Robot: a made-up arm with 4 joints. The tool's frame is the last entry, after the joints. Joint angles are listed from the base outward. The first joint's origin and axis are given. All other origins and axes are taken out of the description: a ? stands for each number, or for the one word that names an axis. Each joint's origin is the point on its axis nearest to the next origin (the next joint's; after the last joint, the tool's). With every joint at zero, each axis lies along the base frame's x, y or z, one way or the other. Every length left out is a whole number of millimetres.
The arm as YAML. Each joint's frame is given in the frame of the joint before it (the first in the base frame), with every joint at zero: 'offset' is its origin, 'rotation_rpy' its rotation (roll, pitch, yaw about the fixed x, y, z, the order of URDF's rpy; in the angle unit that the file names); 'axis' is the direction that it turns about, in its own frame. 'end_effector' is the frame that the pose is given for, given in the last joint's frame.
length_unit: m
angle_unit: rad
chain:
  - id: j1
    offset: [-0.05, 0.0, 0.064]
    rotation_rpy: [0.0, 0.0, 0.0]
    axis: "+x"
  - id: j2
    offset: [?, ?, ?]
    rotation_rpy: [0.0, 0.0, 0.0]
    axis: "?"
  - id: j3
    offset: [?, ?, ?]
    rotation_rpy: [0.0, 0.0, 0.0]
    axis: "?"
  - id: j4
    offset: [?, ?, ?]
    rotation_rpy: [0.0, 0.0, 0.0]
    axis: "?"
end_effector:
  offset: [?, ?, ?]
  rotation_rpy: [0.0, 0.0, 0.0]
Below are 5 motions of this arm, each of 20 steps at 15 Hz.
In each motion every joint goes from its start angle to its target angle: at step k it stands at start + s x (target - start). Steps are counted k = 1, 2, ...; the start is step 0. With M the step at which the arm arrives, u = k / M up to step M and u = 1 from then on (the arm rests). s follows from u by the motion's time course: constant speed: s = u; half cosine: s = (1 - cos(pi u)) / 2; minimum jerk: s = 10 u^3 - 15 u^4 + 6 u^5.
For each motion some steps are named. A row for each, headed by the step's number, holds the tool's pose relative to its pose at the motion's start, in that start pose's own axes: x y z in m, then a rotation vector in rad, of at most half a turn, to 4 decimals.
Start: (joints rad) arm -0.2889 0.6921 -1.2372 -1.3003
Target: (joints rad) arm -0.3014 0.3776 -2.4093 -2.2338
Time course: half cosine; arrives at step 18
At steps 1, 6, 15, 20:
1: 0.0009 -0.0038 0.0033 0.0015 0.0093 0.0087
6: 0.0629 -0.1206 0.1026 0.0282 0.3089 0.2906
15: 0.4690 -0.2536 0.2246 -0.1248 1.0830 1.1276
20: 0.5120 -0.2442 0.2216 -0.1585 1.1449 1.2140

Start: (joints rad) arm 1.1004 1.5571 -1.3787 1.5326
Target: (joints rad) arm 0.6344 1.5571 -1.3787 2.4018
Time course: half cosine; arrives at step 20
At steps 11, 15, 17, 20:
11: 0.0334 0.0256 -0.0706 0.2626 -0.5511 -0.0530
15: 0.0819 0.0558 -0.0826 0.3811 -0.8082 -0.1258
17: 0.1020 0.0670 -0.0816 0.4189 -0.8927 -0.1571
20: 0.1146 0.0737 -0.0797 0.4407 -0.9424 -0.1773

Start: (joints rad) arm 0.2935 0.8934 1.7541 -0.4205
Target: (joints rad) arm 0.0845 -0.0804 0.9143 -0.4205
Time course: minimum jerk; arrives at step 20
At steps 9, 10, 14, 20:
9: -0.0398 -0.0242 -0.1756 0.2722 -0.3964 0.0561
10: -0.0364 -0.0294 -0.2156 0.3197 -0.4901 0.0870
14: 0.0146 -0.0534 -0.3417 0.4382 -0.8239 0.2548
20: 0.0581 -0.0699 -0.3856 0.4629 -0.9762 0.3666

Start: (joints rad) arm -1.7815 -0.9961 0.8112 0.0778
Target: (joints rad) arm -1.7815 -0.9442 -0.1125 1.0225
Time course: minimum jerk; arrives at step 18
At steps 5, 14, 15, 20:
5: -0.0006 -0.0004 -0.0531 0.1228 -0.1226 -0.0227
14: 0.1118 0.1874 -0.2582 0.7413 -0.7990 -0.4728
15: 0.1230 0.2011 -0.2603 0.7661 -0.8299 -0.5103
20: 0.1331 0.2128 -0.2613 0.7869 -0.8561 -0.5439

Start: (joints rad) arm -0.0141 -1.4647 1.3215 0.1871
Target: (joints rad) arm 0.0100 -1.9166 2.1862 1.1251
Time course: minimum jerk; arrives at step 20
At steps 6, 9, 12, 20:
6: -0.0022 -0.0079 -0.0704 -0.1337 -0.2260 0.0457
9: 0.0262 -0.0418 -0.1645 -0.3285 -0.5627 0.1344
12: 0.0966 -0.1007 -0.2327 -0.5456 -0.9329 0.2665
20: 0.2038 -0.1719 -0.2400 -0.7975 -1.3287 0.4657

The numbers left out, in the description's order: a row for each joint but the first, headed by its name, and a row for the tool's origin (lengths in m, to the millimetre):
j2: xyz 0.0 -0.018 0.495, axis -z
j3: xyz -0.008 0.018 0.0, axis -x
j4: xyz 0.0 -0.071 0.074, axis -y
tool: xyz -0.36 0.0 0.022

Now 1 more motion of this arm.
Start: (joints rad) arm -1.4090 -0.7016 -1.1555 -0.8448
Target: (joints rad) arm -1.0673 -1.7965 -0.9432 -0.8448
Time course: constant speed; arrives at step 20
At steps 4, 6, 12, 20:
4: -0.0076 -0.0403 0.0773 -0.0996 0.1774 0.0950
6: -0.0055 -0.0572 0.1137 -0.1566 0.2620 0.1439
12: 0.0185 -0.0903 0.2101 -0.3542 0.4982 0.2944
20: 0.0704 -0.0882 0.2983 -0.6746 0.7697 0.4980

